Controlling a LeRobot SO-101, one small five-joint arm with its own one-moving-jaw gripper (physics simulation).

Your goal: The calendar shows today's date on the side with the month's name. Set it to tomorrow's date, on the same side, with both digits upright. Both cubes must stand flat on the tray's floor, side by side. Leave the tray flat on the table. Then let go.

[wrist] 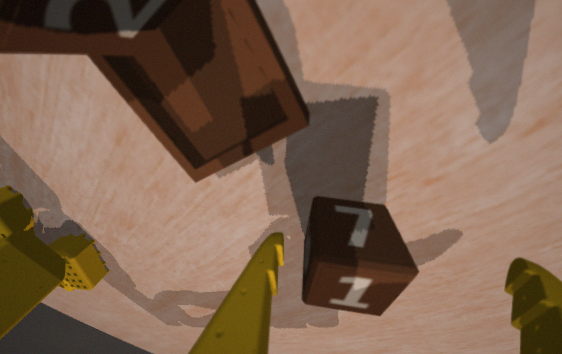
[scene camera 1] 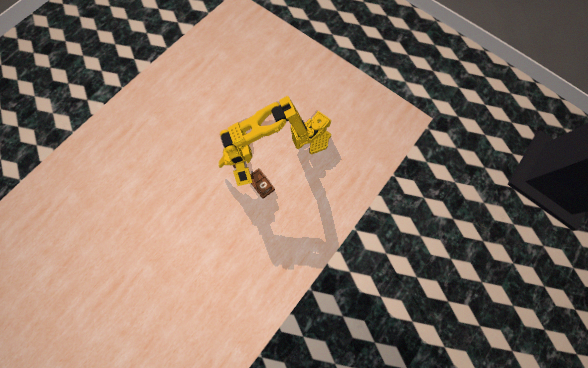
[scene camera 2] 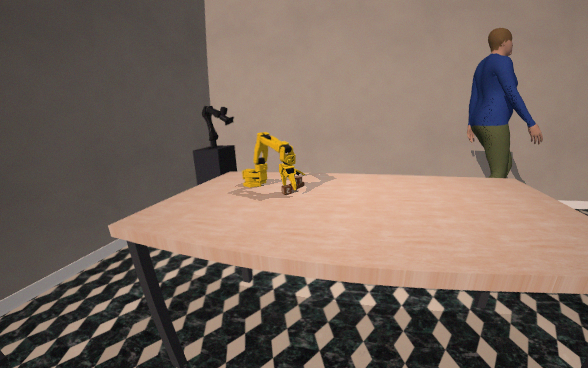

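Seen in the pictures: end effector, tool point: (wrist: 283, 244) (scene camera 1: 247, 162) (scene camera 2: 285, 186); arm's base, origin of the base link: (wrist: 50, 227) (scene camera 1: 308, 142) (scene camera 2: 258, 184).
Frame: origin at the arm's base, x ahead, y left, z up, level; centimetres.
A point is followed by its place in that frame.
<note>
The brown calendar tray (scene camera 1: 256, 174) @[x 18.0, y -5.3, z 1.0 cm] (wrist: 220, 163) @[x 17.6, y -5.9, z 1.7 cm] lies on the table; its end nearest the loose cube is empty. One cube (scene camera 1: 263, 185) @[x 19.8, y -0.7, z 4.2 cm] (wrist: 107, 20) sits in the tray's other part, with a 0 on top and a 2 on a side. A loose dark-brown cube (scene camera 2: 299, 179) (wrist: 357, 265) is outside the tray, showing a 7 and a 1. My gripper (scene camera 2: 299, 182) (wrist: 397, 250) is open. In the wrist view the loose cube shows between the jaws, nearer the left one, with a wide gap to the right one. The month's name cannot be read.
The yellow arm's base (scene camera 1: 319, 132) @[x -2.3, y 1.9, z 5.7 cm] (scene camera 2: 255, 177) @[x -0.5, y -1.8, z 3.8 cm] stands on the table (scene camera 1: 150, 225) @[x 48.0, y -18.9, z 0.0 cm] (scene camera 2: 400, 225) @[x 61.4, y -36.7, z 0.0 cm], behind the tray as seen in scene camera 2. A black arm on a dark pedestal (scene camera 2: 215, 164) and a person (scene camera 2: 492, 95) are beyond the table.
</note>
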